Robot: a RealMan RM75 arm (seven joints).
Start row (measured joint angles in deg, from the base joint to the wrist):
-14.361 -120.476 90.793 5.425 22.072 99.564 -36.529
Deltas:
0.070 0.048 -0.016 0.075 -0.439 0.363 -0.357
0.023 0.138 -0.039 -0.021 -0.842 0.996 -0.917
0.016 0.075 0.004 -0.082 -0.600 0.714 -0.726
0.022 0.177 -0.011 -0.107 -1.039 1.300 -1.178
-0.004 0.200 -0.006 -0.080 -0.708 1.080 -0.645
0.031 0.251 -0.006 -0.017 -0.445 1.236 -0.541
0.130 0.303 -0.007 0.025 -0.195 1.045 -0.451
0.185 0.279 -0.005 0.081 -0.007 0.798 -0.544
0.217 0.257 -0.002 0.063 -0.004 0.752 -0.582
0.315 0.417 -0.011 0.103 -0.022 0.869 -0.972
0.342 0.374 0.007 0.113 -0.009 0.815 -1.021
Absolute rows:
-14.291 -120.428 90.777 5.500 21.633 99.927 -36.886
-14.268 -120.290 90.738 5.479 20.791 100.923 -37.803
-14.252 -120.215 90.742 5.397 20.191 101.637 -38.529
-14.230 -120.038 90.731 5.290 19.152 102.937 -39.707
-14.234 -119.838 90.725 5.210 18.444 104.017 -40.352
-14.203 -119.587 90.719 5.193 17.999 105.253 -40.893
-14.073 -119.284 90.712 5.218 17.804 106.298 -41.344
-13.888 -119.005 90.707 5.299 17.797 107.096 -41.888
-13.671 -118.748 90.705 5.362 17.793 107.848 -42.470
-13.356 -118.331 90.694 5.465 17.771 108.717 -43.442
-13.014 -117.957 90.701 5.578 17.762 109.532 -44.463

